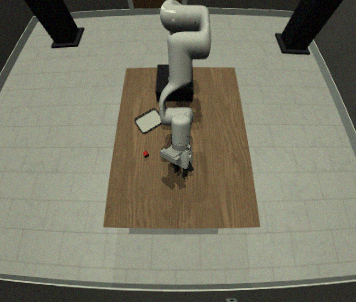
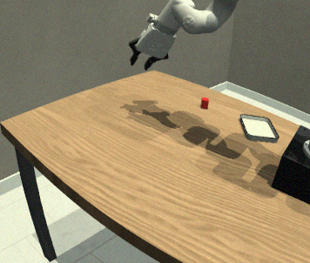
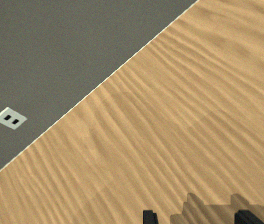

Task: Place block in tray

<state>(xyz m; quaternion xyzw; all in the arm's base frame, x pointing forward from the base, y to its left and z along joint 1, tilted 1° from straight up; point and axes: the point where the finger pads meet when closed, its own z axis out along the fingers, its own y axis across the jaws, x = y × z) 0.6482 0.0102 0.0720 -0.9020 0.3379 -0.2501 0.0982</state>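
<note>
Right now my hand is 210 mm to the left of the small red block, 160 mm above it and 140 mm past it. Also, from my hand: white tray (380 mm behind, 200 mm to the right, 160 mm below).
</note>
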